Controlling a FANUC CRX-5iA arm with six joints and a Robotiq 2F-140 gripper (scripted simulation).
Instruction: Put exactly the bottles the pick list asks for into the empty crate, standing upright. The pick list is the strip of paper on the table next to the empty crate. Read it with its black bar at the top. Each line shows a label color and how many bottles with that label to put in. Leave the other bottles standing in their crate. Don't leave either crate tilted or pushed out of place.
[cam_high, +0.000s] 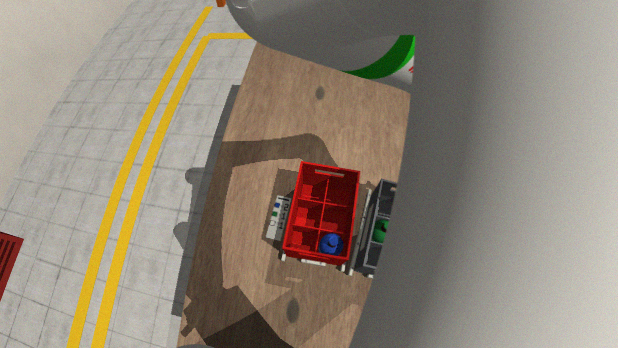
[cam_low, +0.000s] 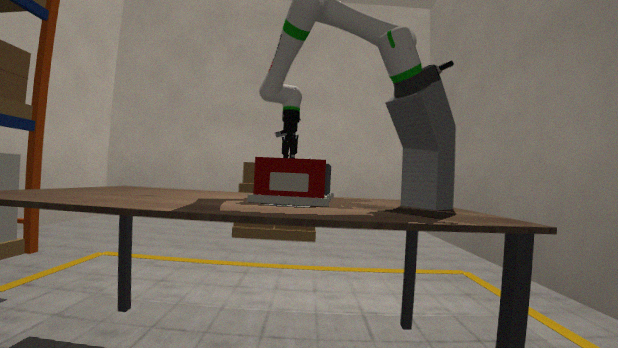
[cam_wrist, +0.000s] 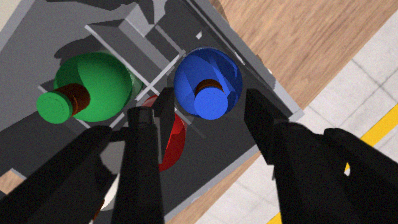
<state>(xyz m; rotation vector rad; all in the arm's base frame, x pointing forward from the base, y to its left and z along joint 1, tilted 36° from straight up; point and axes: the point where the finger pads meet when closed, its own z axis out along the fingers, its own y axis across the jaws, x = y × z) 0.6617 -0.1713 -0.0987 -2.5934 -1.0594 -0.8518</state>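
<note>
Now: the blue-label bottle 10 cm below my hand. The rest, counted from my hand: grey crate 10 cm below, 9 cm behind, 4 cm to the left; green-label bottle 10 cm below, 10 cm behind, 8 cm to the left; red-label bottle 10 cm below, 9 cm behind, 1 cm to the right.
</note>
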